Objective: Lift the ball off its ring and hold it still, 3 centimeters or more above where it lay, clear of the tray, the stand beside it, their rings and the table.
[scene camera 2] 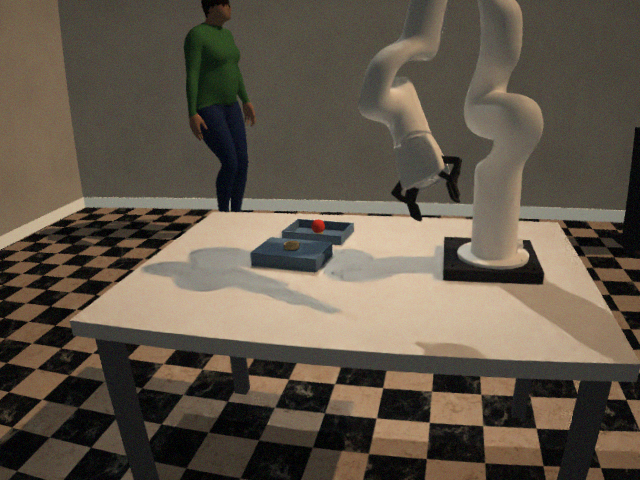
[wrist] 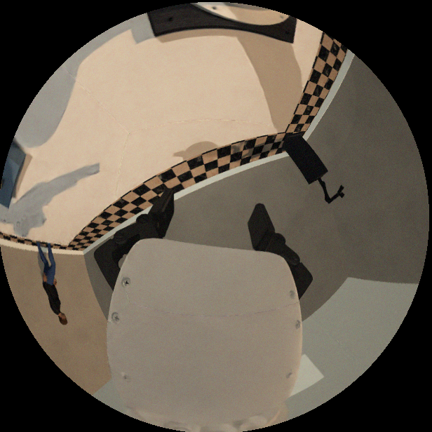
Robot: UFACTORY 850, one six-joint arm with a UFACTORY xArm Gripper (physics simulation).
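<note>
The small red ball [scene camera 2: 318, 226] sits at the blue open tray [scene camera 2: 336, 239] in the scene view; any ring under it is hidden. In front of the tray is the blue block-like stand [scene camera 2: 267, 259], with a brownish-gold ring [scene camera 2: 291, 245] on top. My gripper [scene camera 2: 435, 208] [wrist: 213, 206] is open and empty, its black fingers wide apart. It hangs above the table, to the right of the tray and the ball, and apart from them. The ball does not show in the wrist view.
The arm's white base stands on a black plate [scene camera 2: 493, 273] [wrist: 225, 31] at the right of the white table [scene camera 2: 382, 315] [wrist: 165, 85]. Part of a blue box [wrist: 12, 172] shows at the wrist view's left edge. A person [scene camera 2: 214, 77] [wrist: 50, 280] stands beyond the table.
</note>
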